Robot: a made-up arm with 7 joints.
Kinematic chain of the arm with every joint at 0, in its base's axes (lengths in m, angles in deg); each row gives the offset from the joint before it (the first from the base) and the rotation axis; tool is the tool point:
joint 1: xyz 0 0 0 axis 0 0.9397 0.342
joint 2: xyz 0 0 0 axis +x
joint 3: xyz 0 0 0 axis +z
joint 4: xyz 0.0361 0 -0.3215 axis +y
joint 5: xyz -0.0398 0 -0.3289 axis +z
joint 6: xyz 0 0 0 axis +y
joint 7: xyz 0 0 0 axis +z
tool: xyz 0 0 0
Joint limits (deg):
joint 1: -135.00..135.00
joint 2: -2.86..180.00
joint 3: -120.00..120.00
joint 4: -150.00..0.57
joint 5: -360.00..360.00
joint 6: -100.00..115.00
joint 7: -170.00..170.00
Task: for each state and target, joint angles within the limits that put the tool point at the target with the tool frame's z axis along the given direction. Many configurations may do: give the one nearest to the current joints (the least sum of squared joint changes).
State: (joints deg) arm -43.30 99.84 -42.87 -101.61 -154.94 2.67 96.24
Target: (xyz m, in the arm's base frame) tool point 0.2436 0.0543 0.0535 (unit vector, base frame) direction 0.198 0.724 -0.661
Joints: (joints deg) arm -12.59 66.81 7.29 -147.44 -144.60 35.50 96.24
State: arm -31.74 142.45 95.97 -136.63 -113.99 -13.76 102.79
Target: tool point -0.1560 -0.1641 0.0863 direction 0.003 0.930 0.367
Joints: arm -25.07 157.71 110.68 -149.89 -135.22 -20.13 102.79
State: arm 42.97 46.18 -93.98 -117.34 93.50 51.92 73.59
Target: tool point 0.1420 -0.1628 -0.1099 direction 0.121 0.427 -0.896
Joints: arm 25.62 -2.86 -50.89 -149.88 119.62 51.13 73.59
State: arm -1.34 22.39 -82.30 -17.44 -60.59 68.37 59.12
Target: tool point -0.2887 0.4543 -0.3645 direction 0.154 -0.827 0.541
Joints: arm 30.04 47.13 -84.22 0.50 -62.77 18.32 59.12
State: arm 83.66 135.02 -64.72 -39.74 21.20 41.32 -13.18
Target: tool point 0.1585 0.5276 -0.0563 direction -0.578 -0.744 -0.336
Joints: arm 90.57 159.93 -48.42 -77.82 13.36 69.88 -13.18
